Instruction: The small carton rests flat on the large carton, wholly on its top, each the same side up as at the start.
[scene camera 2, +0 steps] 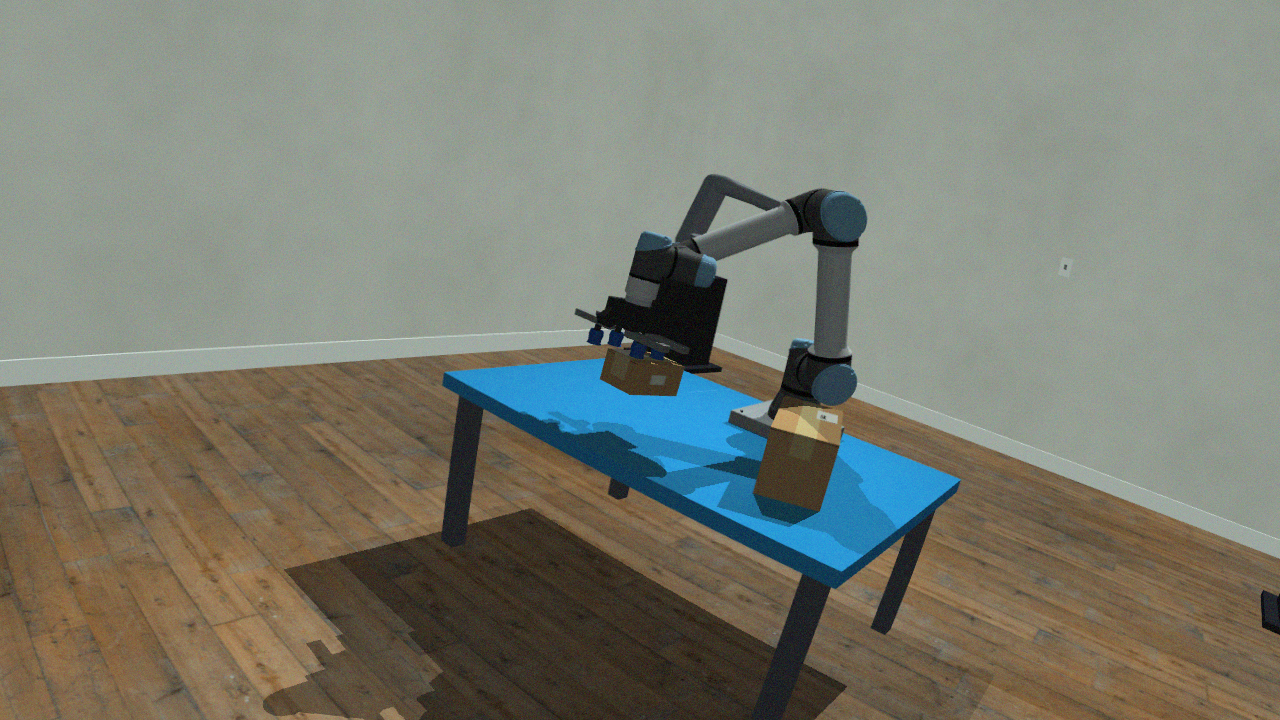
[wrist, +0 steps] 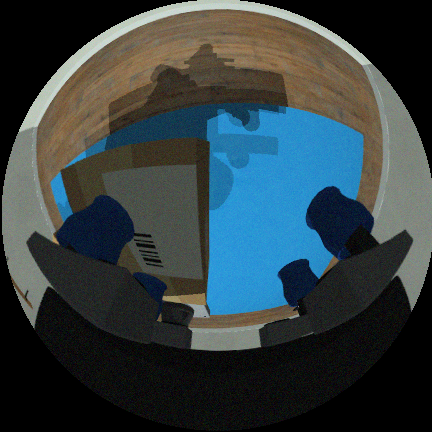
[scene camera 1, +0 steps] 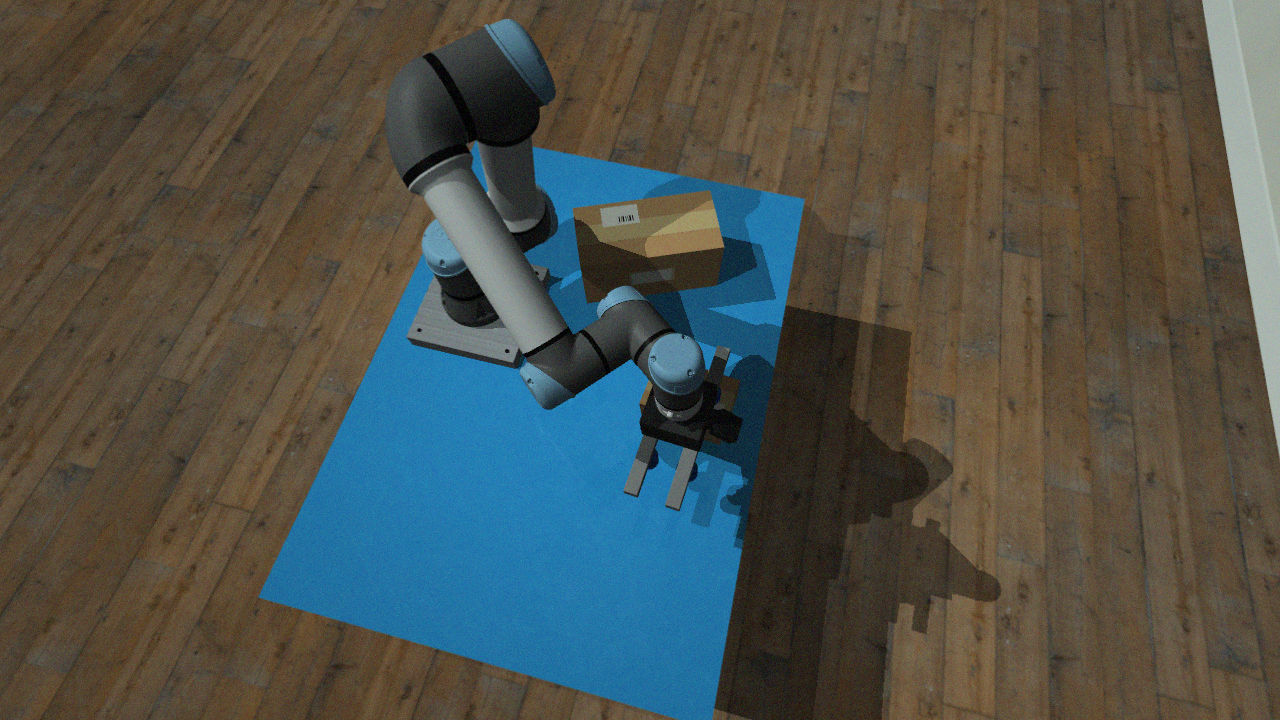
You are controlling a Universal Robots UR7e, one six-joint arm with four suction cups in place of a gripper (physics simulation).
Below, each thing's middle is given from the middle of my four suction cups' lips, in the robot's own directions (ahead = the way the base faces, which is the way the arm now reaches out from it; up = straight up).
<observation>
Right now the small carton point(scene camera 2: 648, 376) is 7 cm to the left of my suction cup and 4 cm below it. Also, from my suction cup: large carton point(scene camera 1: 671, 243) 41 cm to the left, 21 cm behind, 12 cm below.
</observation>
